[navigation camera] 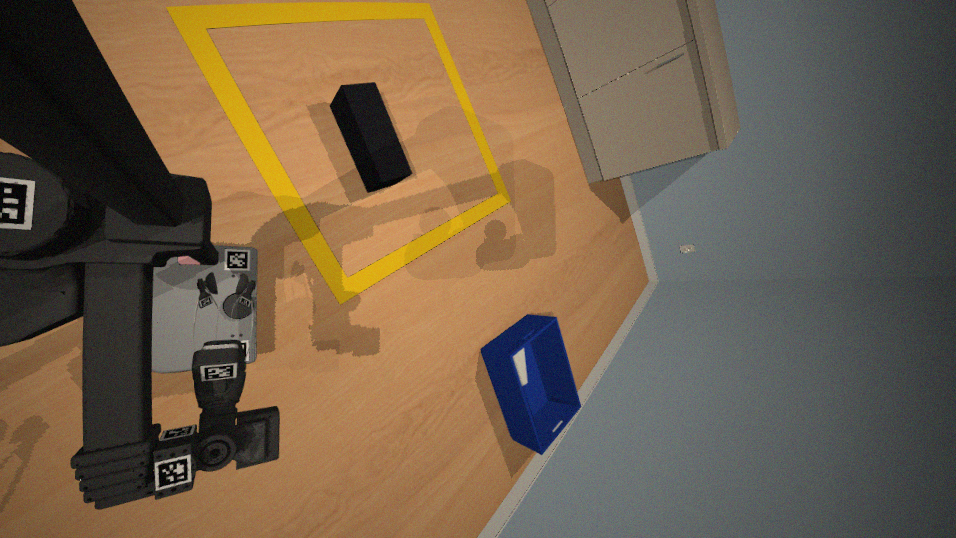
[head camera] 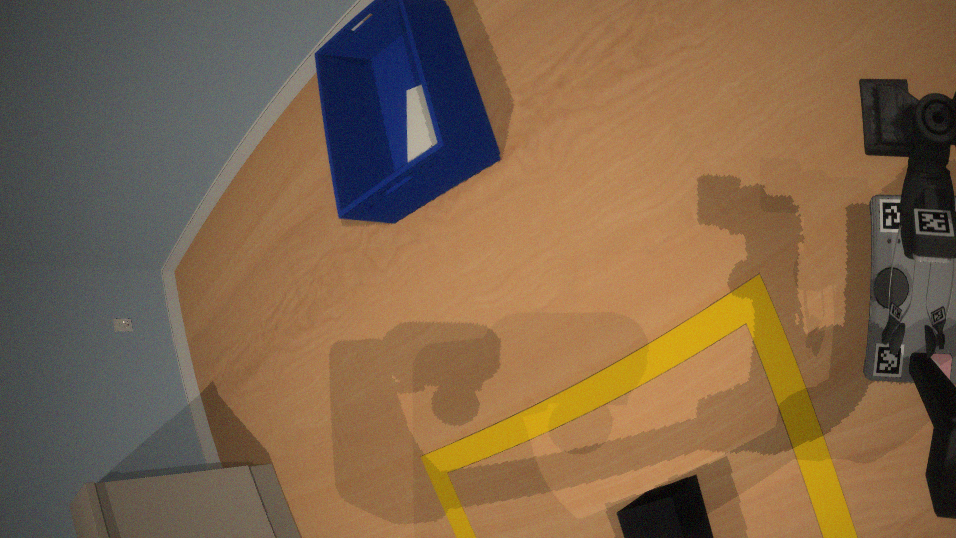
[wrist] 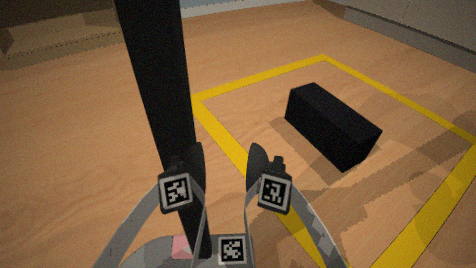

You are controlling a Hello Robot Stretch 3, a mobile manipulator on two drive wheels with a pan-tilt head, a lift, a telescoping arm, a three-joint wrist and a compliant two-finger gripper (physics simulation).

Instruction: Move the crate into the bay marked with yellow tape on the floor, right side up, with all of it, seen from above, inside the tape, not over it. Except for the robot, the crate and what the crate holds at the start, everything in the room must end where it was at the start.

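Where they show: gripper, fingertip midpoint: (navigation camera: 228, 274) (head camera: 910, 353); robot's base, origin of the base link: (navigation camera: 237, 303).
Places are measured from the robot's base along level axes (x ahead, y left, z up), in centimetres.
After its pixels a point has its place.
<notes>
The blue crate (head camera: 461, 100) {y -43.7, x 108.4, z 9.7 cm} (navigation camera: 504, 388) {y -48.8, x 110.5, z 9.8 cm} stands upright on the floor, open top up, with one corner close to the wall's baseboard. A white piece (head camera: 419, 123) {y -41.7, x 130.1, z 2.4 cm} (navigation camera: 520, 366) {y -42.6, x 130.7, z 2.4 cm} shows inside it. The crate does not show in the wrist view. The yellow tape bay (head camera: 601, 382) {y 23.7, x 71.4, z 0.1 cm} (navigation camera: 252, 133) {y 57.9, x 2.4, z 0.1 cm} (wrist: 223, 135) lies on the floor, apart from the crate. My gripper (head camera: 914, 337) {y 7.7, x -1.3, z 53.4 cm} (navigation camera: 228, 284) {y 7.7, x -1.3, z 53.4 cm} (wrist: 226, 160) {y 7.7, x -1.3, z 53.4 cm} is open, its fingers apart with nothing between them. It is outside the tape, near one corner, well away from the crate.
A black box (head camera: 661, 511) {y 47.7, x 44.8, z 16.1 cm} (navigation camera: 374, 137) {y 60.3, x 39.7, z 16.1 cm} (wrist: 332, 125) lies inside the tape. A grey cabinet (head camera: 180, 508) {y 91.9, x 203.8, z 53.4 cm} (navigation camera: 641, 100) {y 116.3, x 189.6, z 53.5 cm} (wrist: 425, 22) stands beside the bay by the wall. A black bar (wrist: 155, 75) crosses the wrist view behind one finger. A wooden unit (wrist: 65, 37) stands at the upper left there.
</notes>
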